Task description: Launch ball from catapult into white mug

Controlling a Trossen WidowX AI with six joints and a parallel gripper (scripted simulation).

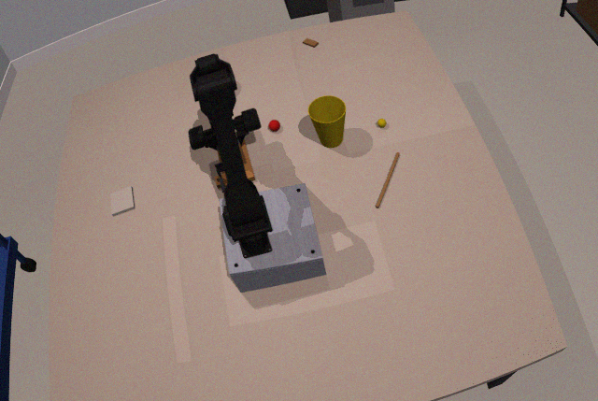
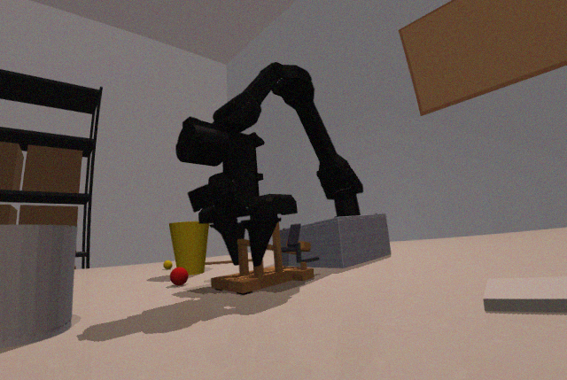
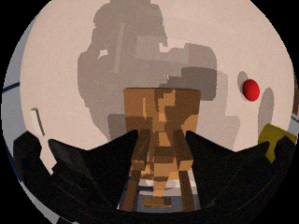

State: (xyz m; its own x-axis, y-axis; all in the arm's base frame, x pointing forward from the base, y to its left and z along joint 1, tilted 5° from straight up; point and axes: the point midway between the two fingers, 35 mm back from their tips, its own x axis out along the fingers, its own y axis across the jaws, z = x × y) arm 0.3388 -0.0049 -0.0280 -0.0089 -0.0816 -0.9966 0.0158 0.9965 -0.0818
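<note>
Now: the red ball 130 mm to the right of my gripper tip, 50 mm ahead of it and 20 mm below it. Round my gripper tip: yellow cup 260 mm to the right, 40 mm behind; white mug 280 mm ahead; wooden catapult 60 mm behind, 20 mm to the left, 20 mm above.
</note>
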